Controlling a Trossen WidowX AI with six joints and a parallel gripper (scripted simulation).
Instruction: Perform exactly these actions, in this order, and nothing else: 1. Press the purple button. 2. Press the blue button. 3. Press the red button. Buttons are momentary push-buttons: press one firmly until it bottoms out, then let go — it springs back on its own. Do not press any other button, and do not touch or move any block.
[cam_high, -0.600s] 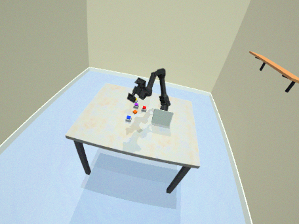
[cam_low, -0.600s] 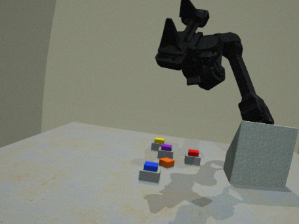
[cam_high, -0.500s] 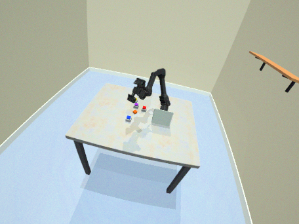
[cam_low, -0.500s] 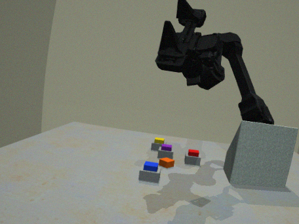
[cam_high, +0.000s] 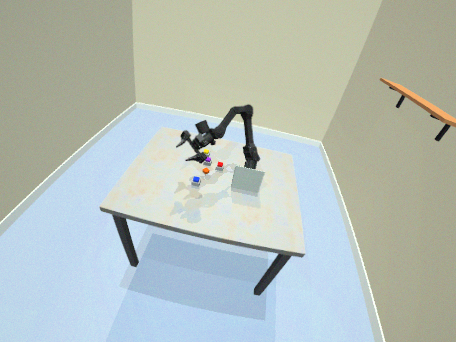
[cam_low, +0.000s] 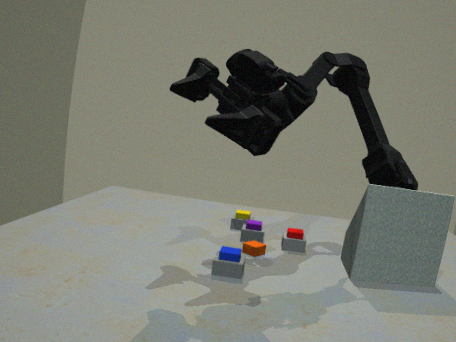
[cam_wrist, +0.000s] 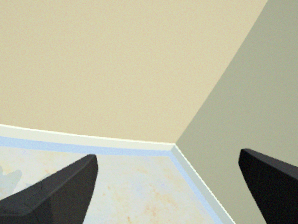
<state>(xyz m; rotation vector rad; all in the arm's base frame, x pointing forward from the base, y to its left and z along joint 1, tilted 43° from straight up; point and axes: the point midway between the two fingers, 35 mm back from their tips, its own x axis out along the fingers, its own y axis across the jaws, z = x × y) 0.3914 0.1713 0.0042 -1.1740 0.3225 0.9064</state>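
Right now my gripper tip is 13 cm past the purple button, 28 cm to the left of it and 23 cm above it. The rest, counted from my gripper tip: orange block 13 cm behind, 19 cm to the right, 25 cm below; red button 22 cm behind, 25 cm to the right, 23 cm below; blue button 8 cm behind, 8 cm to the right, 23 cm below.
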